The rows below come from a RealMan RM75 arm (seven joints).
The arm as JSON. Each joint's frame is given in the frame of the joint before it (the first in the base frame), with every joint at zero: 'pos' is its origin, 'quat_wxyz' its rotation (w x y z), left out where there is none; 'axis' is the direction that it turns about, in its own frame. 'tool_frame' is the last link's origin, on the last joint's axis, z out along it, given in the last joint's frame.
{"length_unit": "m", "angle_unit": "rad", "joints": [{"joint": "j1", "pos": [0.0, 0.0, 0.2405], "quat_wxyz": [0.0, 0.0, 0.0, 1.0], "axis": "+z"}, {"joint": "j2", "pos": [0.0, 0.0, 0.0], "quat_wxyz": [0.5, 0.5, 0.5, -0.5], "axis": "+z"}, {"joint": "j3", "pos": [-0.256, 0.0, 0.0], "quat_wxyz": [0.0, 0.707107, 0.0, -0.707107], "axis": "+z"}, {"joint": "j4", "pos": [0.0, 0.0, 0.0], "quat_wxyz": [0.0, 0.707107, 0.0, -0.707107], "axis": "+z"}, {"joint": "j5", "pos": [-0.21, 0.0, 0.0], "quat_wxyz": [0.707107, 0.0, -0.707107, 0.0], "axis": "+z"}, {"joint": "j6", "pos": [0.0, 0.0, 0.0], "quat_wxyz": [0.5, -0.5, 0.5, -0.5], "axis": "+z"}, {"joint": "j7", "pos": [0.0, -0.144, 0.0], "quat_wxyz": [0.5, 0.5, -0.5, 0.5], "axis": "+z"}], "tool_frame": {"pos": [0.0, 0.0, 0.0], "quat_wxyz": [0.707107, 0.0, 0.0, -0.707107]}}
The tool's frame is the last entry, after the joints.
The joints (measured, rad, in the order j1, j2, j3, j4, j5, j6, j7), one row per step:
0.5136 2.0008 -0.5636 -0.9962 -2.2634 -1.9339 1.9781
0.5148 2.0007 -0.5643 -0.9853 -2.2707 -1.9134 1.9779
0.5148 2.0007 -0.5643 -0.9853 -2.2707 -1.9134 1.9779
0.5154 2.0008 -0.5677 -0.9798 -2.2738 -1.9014 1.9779
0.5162 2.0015 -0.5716 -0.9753 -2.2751 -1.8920 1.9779
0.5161 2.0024 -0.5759 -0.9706 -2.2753 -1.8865 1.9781
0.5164 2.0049 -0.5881 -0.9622 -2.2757 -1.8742 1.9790
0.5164 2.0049 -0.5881 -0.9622 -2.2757 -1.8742 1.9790
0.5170 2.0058 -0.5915 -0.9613 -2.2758 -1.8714 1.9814
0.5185 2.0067 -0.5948 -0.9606 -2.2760 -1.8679 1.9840
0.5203 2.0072 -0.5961 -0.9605 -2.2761 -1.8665 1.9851
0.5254 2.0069 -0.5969 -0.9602 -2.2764 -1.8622 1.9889
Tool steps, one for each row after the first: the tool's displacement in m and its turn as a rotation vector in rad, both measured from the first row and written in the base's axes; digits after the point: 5 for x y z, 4 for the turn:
0.00239 0.00192 -0.00179 0.0075 -0.0072 -0.0124
0.00239 0.00192 -0.00179 0.0075 -0.0072 -0.0124
0.00344 0.00306 -0.00308 0.0105 -0.0123 -0.0176
0.00390 0.00401 -0.00447 0.0120 -0.0153 -0.0204
0.00422 0.00423 -0.00604 0.0099 -0.0159 -0.0228
0.00442 0.00489 -0.00972 0.0044 -0.0191 -0.0258
0.00442 0.00489 -0.00972 0.0044 -0.0191 -0.0258
0.00416 0.00522 -0.01060 0.0026 -0.0201 -0.0273
0.00367 0.00588 -0.01143 0.0016 -0.0214 -0.0283
0.00307 0.00648 -0.01179 0.0013 -0.0219 -0.0274
0.00179 0.00839 -0.01177 0.0035 -0.0235 -0.0270

